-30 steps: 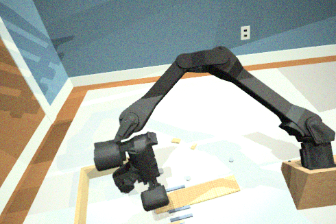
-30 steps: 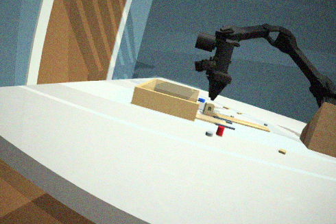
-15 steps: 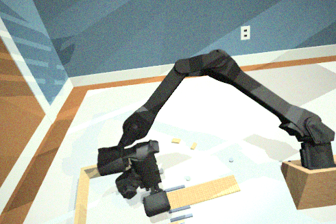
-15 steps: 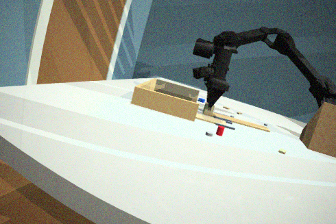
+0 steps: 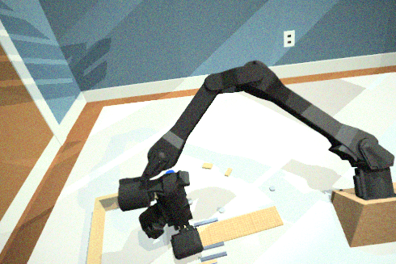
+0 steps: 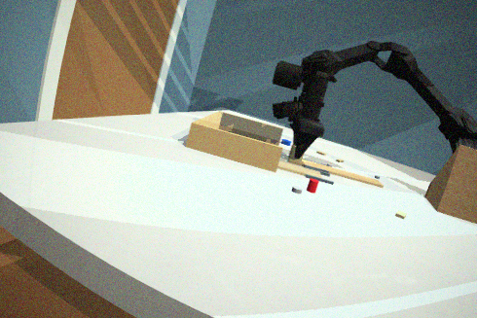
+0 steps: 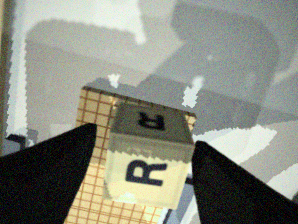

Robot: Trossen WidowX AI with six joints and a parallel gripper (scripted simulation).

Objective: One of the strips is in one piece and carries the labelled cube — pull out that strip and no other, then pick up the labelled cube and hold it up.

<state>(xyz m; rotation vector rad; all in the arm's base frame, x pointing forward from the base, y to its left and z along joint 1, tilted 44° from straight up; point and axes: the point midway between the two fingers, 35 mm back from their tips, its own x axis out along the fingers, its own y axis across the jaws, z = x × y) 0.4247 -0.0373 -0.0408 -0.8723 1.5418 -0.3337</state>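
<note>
The gridded strip lies 11 cm behind my gripper tip, 2 cm to the right of it and 1 cm below it. Round my gripper tip: red cylinder (22 cm to the left, 8 cm behind); labelled cube (1 cm above); blue disc (21 cm to the right, 7 cm ahead, 1 cm below).
</note>
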